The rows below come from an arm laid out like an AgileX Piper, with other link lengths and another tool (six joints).
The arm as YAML. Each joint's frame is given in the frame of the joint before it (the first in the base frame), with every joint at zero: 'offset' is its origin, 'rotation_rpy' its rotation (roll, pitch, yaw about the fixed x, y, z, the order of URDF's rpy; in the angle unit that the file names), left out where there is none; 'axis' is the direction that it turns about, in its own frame. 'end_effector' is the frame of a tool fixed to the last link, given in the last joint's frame.
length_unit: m
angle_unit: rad
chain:
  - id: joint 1
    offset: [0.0, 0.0, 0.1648]
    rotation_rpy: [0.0, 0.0, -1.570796]
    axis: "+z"
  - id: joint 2
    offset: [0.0, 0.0, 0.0]
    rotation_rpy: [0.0, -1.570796, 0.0]
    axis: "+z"
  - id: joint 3
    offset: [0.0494, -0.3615, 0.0]
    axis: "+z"
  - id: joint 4
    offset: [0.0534, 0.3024, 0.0]
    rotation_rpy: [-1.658, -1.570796, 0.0]
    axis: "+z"
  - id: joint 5
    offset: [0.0, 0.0, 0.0]
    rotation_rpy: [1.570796, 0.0, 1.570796]
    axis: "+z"
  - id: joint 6
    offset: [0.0, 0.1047, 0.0]
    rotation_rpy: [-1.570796, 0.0, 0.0]
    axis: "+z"
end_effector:
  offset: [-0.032, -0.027, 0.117]
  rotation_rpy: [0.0, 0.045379, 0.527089]
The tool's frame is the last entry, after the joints.
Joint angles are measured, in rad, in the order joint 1, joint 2, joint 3, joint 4, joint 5, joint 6. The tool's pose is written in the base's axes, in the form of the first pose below.
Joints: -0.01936, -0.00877, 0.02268, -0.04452, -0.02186, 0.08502
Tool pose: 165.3 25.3 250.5 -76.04 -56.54 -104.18
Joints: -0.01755, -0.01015, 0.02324, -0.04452, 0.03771, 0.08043
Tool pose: 164.3 24.9 237.1 -82.03 -57.41 -99.22
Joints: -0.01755, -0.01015, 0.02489, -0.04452, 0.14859, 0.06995
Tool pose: 160.5 23.5 211.4 -94.08 -58.36 -89.27
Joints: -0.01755, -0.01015, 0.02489, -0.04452, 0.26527, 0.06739
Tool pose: 153.5 22.5 186.2 -106.64 -57.67 -78.88
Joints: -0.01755, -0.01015, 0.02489, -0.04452, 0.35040, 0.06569
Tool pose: 146.6 21.8 168.4 -115.32 -56.43 -71.79
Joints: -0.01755, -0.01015, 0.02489, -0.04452, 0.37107, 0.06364
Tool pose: 144.7 21.6 164.2 -117.39 -56.12 -70.09
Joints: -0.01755, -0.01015, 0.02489, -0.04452, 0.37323, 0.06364
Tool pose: 144.5 21.6 163.7 -117.60 -56.08 -69.92
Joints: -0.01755, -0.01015, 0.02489, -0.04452, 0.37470, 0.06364
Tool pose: 144.3 21.6 163.4 -117.74 -56.05 -69.81
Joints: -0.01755, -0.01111, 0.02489, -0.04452, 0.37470, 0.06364
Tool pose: 144.3 21.6 163.6 -117.64 -56.07 -69.89
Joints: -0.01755, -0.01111, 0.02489, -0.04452, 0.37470, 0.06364
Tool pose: 144.3 21.6 163.6 -117.64 -56.07 -69.89
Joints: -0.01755, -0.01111, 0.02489, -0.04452, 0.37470, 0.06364
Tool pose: 144.3 21.6 163.6 -117.64 -56.07 -69.89
